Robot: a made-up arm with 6 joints. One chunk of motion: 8 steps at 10 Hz.
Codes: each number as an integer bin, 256 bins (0 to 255) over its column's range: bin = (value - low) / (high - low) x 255, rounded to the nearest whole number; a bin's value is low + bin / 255 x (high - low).
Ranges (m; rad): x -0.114..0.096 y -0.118..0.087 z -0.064..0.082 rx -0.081..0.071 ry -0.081..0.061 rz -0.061..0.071
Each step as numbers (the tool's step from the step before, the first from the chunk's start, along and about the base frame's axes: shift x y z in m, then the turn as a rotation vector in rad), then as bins.
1 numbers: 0.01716 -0.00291 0.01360 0.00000 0.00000 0.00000
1 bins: 159 143 136 136 145 118
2 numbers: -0.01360 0.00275 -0.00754 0.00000 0.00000 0.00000
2 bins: 122 150 99 136 145 118
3 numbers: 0.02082 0.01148 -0.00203 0.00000 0.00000 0.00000
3 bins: 164 161 108 136 145 118
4 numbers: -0.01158 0.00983 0.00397 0.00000 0.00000 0.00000
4 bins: 124 159 119 136 145 118
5 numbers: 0.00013 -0.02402 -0.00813 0.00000 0.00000 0.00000
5 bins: 139 117 98 136 145 118
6 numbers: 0.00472 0.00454 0.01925 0.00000 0.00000 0.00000
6 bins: 144 152 145 136 145 118
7 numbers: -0.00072 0.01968 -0.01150 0.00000 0.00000 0.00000
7 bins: 138 171 92 136 145 118
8 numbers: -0.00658 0.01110 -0.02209 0.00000 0.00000 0.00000
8 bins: 130 161 73 136 145 118
